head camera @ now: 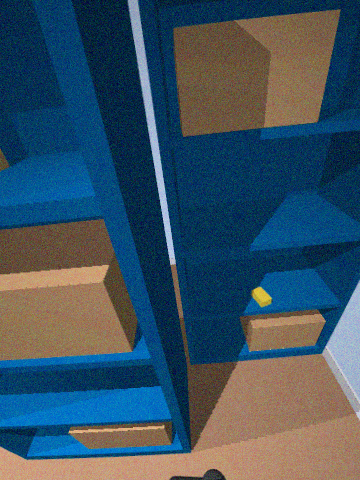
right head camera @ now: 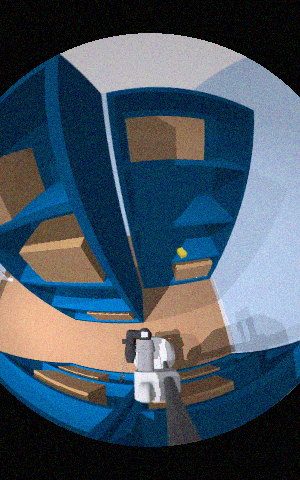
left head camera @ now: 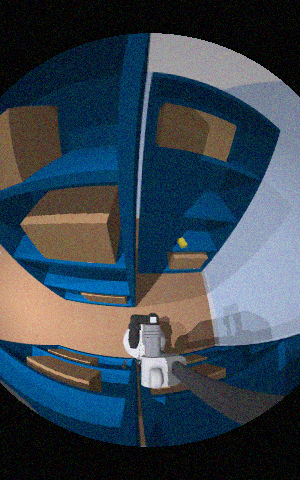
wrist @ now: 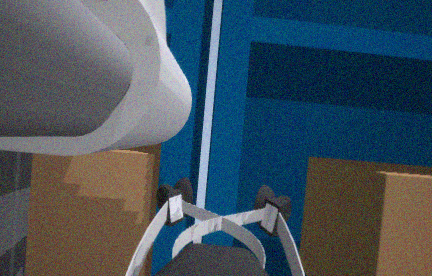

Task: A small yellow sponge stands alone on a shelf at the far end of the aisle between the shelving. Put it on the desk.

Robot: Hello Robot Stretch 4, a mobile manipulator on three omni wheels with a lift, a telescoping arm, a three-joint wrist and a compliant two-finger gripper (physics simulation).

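Places are measured from the robot's base along level axes (x ahead, y up, z right), in centimetres.
Pixels of known places: gripper, fingertip midpoint: (right head camera: 128, 383) (left head camera: 131, 369) (wrist: 223, 196); robot's base at its link origin: (right head camera: 153, 354) (left head camera: 143, 339).
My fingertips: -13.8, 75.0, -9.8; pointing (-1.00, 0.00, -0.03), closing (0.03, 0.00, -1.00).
Ahead of a thing's pixels: the offset from my fingertips to its top centre, as dx, dy, dz. "spot": to the spot under its first point.
The small yellow sponge @(+108.6, -19.9, +45.0) (head camera: 261, 297) (left head camera: 182, 243) (right head camera: 182, 253) stands on a low shelf of the far blue shelving unit, just above a cardboard box on the bottom board. It does not show in the wrist view. My gripper (wrist: 223, 196) is open, its two dark fingertips well apart with no object between them. It is away from the sponge; behind the fingertips in the wrist view are blue shelving and a narrow pale gap between two units. The desk does not show in these views.
A nearer blue shelving unit (head camera: 131, 225) with cardboard boxes (head camera: 60, 320) stands at left. A large box @(+116.6, +94.1, +29.6) (head camera: 295, 75) sits high in the far unit. A pale wall (left head camera: 250, 250) bounds the right side. Shelving with boxes @(spot: -11.5, -2.2, -37.2) (right head camera: 70, 384) also stands behind the arm.
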